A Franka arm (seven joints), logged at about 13 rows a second.
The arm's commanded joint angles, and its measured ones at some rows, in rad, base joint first. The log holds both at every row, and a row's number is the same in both.
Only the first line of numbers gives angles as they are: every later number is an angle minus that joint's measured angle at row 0.
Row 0, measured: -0.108 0.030 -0.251 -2.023 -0.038 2.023 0.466
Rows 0 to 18, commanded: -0.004 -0.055 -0.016 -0.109 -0.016 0.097 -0.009; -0.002 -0.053 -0.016 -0.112 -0.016 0.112 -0.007; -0.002 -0.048 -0.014 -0.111 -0.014 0.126 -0.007; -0.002 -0.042 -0.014 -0.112 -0.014 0.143 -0.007; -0.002 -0.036 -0.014 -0.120 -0.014 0.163 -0.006; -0.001 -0.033 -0.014 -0.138 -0.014 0.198 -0.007; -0.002 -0.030 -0.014 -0.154 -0.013 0.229 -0.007; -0.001 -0.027 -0.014 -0.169 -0.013 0.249 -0.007; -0.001 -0.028 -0.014 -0.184 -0.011 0.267 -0.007; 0.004 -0.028 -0.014 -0.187 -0.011 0.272 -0.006; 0.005 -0.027 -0.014 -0.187 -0.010 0.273 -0.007; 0.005 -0.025 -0.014 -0.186 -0.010 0.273 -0.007; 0.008 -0.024 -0.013 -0.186 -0.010 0.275 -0.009; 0.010 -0.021 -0.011 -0.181 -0.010 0.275 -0.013; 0.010 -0.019 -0.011 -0.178 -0.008 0.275 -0.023; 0.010 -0.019 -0.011 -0.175 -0.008 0.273 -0.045; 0.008 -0.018 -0.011 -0.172 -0.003 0.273 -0.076; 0.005 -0.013 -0.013 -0.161 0.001 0.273 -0.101; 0.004 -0.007 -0.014 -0.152 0.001 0.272 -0.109
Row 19, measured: 0.006 -0.014 -0.009 -0.170 -0.002 0.261 -0.061
